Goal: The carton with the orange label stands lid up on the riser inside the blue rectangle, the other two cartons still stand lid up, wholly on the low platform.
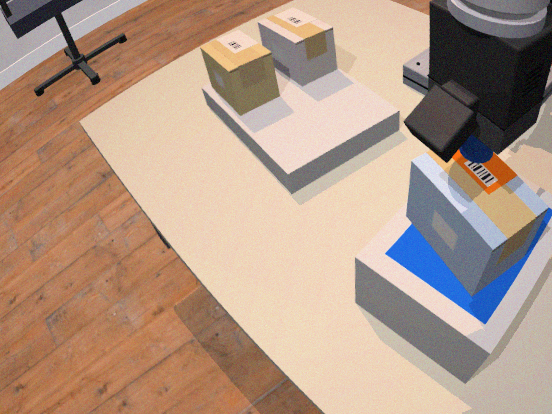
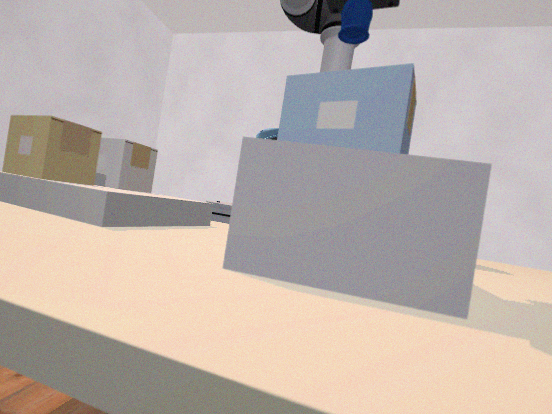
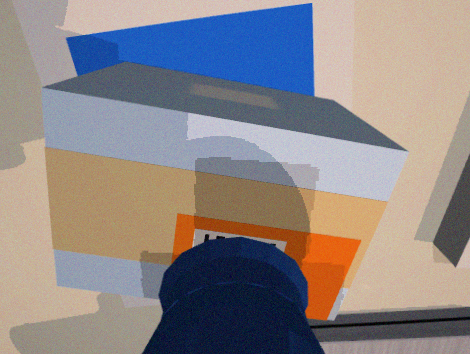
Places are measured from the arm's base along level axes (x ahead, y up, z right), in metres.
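Pixels of known places: hand, its tool point: (image 1: pixel 476 148) (image 2: pixel 353 35) (image 3: pixel 234 301).
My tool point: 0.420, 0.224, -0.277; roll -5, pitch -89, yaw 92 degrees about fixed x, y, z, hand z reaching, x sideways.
Observation:
Behind a point stands the place of what it marks, as x, y, z.
The pale blue carton with the orange label (image 1: pixel 463 223) @[0.451, 0.159, -0.302] (image 2: pixel 347 111) @[0.450, 0.123, -0.290] (image 3: pixel 125 190) @[0.417, 0.168, -0.320] stands lid up on the blue rectangle (image 1: pixel 428 263) @[0.466, 0.071, -0.280] (image 3: pixel 227 49) @[0.467, 0.071, -0.284] on top of the grey riser (image 1: pixel 401 302) @[0.512, 0.043, -0.288] (image 2: pixel 356 223) @[0.505, 0.009, -0.323]. My blue suction cup (image 1: pixel 476 151) (image 2: pixel 355 22) (image 3: pixel 231 289) hangs a little above the carton's lid, over the orange label, with a clear gap and nothing on it. A brown carton (image 1: pixel 241 75) @[0.456, 0.082, 0.175] (image 2: pixel 48 149) @[0.473, 0.047, 0.176] and a grey carton (image 1: pixel 298 44) @[0.336, 0.094, 0.173] (image 2: pixel 126 164) @[0.332, 0.051, 0.172] stand lid up on the low platform (image 1: pixel 320 129) @[0.391, -0.002, 0.050] (image 2: pixel 111 207) @[0.480, -0.023, 0.000], near its far end.
The dark arm base (image 1: pixel 490 66) stands behind the riser on a grey mount plate (image 1: pixel 416 69) @[0.129, 0.000, 0.073]. The beige table (image 1: pixel 223 223) @[0.606, -0.050, 0.020] ends at a wooden floor on the left. A black stand (image 1: pixel 75 55) is on the floor at the far left.

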